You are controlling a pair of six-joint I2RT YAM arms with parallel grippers.
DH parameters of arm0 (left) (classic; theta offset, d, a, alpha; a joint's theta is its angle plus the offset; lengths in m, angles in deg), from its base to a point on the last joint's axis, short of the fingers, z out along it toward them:
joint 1: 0 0.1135 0.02 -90
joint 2: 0 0 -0.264 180
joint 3: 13.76 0 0.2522 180
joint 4: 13.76 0 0.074 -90
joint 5: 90 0 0 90
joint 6: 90 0.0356 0 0
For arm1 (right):
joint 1: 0 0.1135 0.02 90
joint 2: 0 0 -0.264 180
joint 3: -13.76 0 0.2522 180
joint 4: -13.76 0 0.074 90
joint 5: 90 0 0 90
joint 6: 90 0.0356 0 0
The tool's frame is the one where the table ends.
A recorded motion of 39 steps. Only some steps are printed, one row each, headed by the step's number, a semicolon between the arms.
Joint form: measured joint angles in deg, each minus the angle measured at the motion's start. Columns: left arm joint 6, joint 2, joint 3, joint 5, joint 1, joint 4; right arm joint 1, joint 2, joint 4, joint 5, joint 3, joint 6.
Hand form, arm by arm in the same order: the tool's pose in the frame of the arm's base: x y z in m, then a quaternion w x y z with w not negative. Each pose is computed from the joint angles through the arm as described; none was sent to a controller.
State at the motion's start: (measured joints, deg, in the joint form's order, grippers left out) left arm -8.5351 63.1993 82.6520 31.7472 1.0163 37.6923; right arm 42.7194 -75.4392 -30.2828 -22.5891 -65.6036 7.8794
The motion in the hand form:
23: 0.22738 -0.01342 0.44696 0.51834 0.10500 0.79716 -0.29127; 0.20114 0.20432 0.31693 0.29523 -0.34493 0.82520 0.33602
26: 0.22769 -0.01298 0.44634 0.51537 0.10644 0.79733 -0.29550; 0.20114 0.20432 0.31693 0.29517 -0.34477 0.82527 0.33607
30: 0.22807 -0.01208 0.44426 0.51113 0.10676 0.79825 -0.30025; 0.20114 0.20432 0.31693 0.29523 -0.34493 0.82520 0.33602
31: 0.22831 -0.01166 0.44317 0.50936 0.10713 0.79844 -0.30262; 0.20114 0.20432 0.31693 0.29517 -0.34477 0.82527 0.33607
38: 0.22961 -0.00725 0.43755 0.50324 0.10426 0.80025 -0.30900; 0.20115 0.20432 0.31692 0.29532 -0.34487 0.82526 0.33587
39: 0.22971 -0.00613 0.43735 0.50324 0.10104 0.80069 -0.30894; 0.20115 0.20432 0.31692 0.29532 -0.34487 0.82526 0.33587
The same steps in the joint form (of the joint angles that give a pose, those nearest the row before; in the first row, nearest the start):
23: -0.02 3.28 0.81 5.09 0.98 0.76; 0.00 0.02 -0.42 0.02 0.00 -0.02
26: 0.00 3.39 0.81 5.81 1.18 0.96; 0.00 0.02 -0.42 0.02 0.00 0.00
30: 0.00 3.41 0.46 6.64 1.51 1.09; 0.00 0.02 -0.42 0.02 0.00 -0.02
31: 0.00 3.41 0.24 7.06 1.66 1.07; 0.00 0.02 -0.42 0.02 0.00 0.00
38: 0.13 3.39 -0.90 8.74 2.95 0.92; 0.00 0.02 -0.41 0.04 0.00 -0.02
39: -0.07 3.39 -0.94 8.78 3.23 0.90; 0.00 0.02 -0.41 0.04 0.00 -0.02

